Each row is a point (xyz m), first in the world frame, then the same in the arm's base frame.
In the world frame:
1: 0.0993 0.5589 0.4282
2: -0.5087 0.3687 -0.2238
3: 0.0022 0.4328 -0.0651
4: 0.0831 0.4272 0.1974
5: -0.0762 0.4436 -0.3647
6: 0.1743 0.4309 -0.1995
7: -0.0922 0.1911 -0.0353
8: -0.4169 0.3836 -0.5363
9: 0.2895 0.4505 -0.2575
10: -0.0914 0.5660 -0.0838
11: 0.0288 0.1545 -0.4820
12: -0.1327 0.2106 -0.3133
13: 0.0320 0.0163 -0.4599
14: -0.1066 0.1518 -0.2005
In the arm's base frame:
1: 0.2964 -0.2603 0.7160
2: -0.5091 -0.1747 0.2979
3: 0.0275 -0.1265 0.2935
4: 0.1944 -0.2547 0.4701
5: -0.1498 0.0256 0.0899
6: 0.1416 -0.0331 0.1325
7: -0.0621 -0.3598 0.2176
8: -0.5314 0.0128 0.0321
9: 0.2302 0.0305 0.0609
10: -0.0603 -0.0185 0.3800
11: -0.1063 -0.1421 -0.1900
12: -0.1960 -0.2059 0.0235
13: -0.1023 -0.2696 -0.2477
14: -0.1351 -0.3098 0.0719

